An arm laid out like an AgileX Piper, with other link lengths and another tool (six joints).
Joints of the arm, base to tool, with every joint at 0 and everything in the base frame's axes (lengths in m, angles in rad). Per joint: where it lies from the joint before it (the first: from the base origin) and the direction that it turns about. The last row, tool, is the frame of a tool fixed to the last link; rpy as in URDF.
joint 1: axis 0 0 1 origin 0 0 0.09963
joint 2: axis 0 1 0 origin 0 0 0
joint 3: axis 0 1 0 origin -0.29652 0 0.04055
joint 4: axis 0.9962 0 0.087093 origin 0.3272 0 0.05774
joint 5: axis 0 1 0 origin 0 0 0
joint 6: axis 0.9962 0 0.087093 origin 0.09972 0 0.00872
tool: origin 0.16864 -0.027 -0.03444 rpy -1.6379 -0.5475 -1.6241
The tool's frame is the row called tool.
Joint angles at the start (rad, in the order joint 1, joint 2, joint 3, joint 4, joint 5, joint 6):
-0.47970 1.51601 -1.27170 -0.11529 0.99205 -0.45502
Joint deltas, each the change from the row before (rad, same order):
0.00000 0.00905 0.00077 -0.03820 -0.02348 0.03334
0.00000 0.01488 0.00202 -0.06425 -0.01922 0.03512
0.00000 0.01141 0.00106 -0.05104 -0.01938 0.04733
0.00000 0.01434 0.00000 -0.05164 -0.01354 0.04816
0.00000 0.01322 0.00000 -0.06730 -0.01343 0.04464
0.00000 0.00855 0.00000 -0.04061 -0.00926 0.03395
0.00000 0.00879 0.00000 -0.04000 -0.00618 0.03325
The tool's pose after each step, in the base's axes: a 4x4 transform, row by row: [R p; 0 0 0 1], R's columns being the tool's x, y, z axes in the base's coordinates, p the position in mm. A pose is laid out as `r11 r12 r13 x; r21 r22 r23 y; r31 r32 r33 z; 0 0 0 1`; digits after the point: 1 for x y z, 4 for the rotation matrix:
0.4519 -0.8753 0.1724 354.1; -0.7828 -0.4817 -0.3939 -274.9; 0.4278 0.0431 -0.9028 126.2; 0 0 0 1
0.4458 -0.8822 0.1515 351.9; -0.7701 -0.4643 -0.4375 -288.4; 0.4563 0.0783 -0.8864 125.0; 0 0 0 1
0.4245 -0.8946 0.1395 351.2; -0.7667 -0.4371 -0.4702 -298.4; 0.4817 0.0927 -0.8714 124.6; 0 0 0 1
0.4056 -0.9058 0.1221 349.7; -0.7634 -0.4092 -0.4998 -307.8; 0.5027 0.1095 -0.8575 123.2; 0 0 0 1
0.3966 -0.9121 0.1033 347.6; -0.7476 -0.3863 -0.5403 -320.1; 0.5328 0.1371 -0.8351 124.6; 0 0 0 1
0.3858 -0.9179 0.0933 346.7; -0.7397 -0.3681 -0.5633 -327.1; 0.5513 0.1483 -0.8210 125.3; 0 0 0 1
0.3764 -0.9229 0.0813 345.4; -0.7320 -0.3500 -0.5845 -333.7; 0.5679 0.1605 -0.8073 125.8; 0 0 0 1

